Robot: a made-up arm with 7 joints.
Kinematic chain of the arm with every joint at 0, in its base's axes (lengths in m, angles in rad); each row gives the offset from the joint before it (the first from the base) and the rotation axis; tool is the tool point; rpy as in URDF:
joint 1: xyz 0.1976 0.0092 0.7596 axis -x
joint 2: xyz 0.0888 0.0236 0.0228 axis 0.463 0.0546 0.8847
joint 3: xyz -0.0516 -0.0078 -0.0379 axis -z
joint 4: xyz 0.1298 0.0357 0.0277 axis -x
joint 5: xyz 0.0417 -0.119 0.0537 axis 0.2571 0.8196 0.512
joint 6: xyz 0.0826 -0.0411 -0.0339 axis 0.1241 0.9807 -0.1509
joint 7: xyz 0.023 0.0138 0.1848 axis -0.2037 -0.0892 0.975
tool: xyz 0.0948 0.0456 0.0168 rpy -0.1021 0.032 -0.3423
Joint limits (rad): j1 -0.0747..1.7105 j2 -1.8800..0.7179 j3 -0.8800..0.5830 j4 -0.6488..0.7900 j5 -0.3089..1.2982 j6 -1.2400..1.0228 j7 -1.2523..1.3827
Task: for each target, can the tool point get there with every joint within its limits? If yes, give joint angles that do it. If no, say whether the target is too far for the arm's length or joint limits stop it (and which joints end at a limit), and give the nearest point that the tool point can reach.
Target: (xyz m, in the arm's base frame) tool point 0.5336 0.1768 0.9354
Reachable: yes | joints 1.4288 -0.2326 -0.0460 -0.4994 0.1753 -0.3042 0.0227
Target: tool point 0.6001 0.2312 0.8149
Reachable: yes | joints 1.2652 0.0873 -0.2060 0.0064 0.2185 -0.3022 -0.4723
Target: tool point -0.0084 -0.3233 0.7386
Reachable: no: joint limits stop it (at a limit: joint 1, joint 3, joint 6) | nearest point 0.0541 -0.2771 0.7897 | short by 0.093 m
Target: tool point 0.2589 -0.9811 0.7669
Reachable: no: too far | nearest point 0.2741 -0.4774 0.7785 | short by 0.504 m
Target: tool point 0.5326 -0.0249 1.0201
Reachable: yes | joints 0.2228 -1.0831 -0.5968 -0.3831 -0.1818 -0.0892 0.1698
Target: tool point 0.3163 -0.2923 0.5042
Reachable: no: joint limits stop it (at a limit: joint 1, joint 3, joint 5, joint 6) | nearest point 0.3384 -0.2442 0.4996 | short by 0.053 m
